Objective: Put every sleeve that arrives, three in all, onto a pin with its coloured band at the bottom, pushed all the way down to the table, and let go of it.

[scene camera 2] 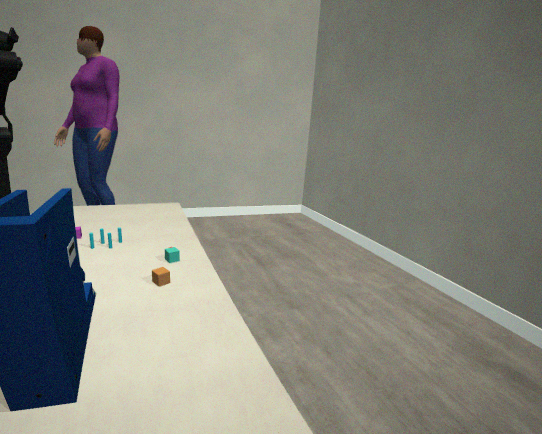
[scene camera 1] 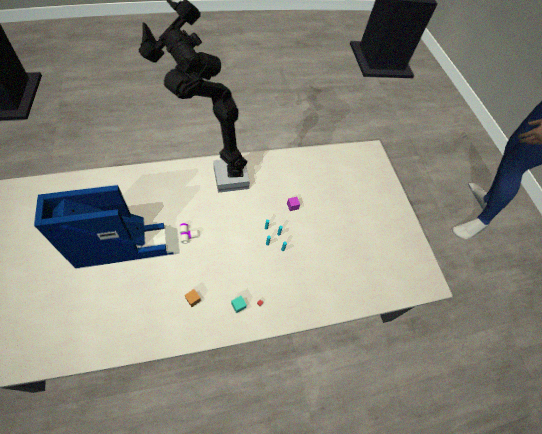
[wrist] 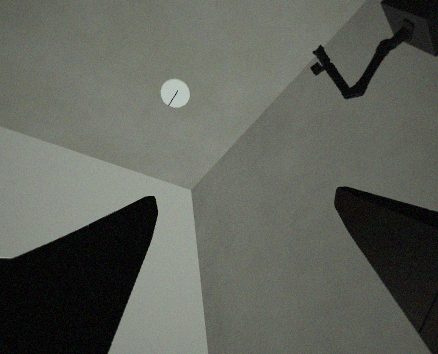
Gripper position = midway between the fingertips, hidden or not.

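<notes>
There is a blue dispenser (scene camera 2: 52, 323) that I can see, and scene camera 1 shows the dispenser as well (scene camera 1: 89, 227). My gripper (wrist: 244, 200) is open, holding nothing.
</notes>
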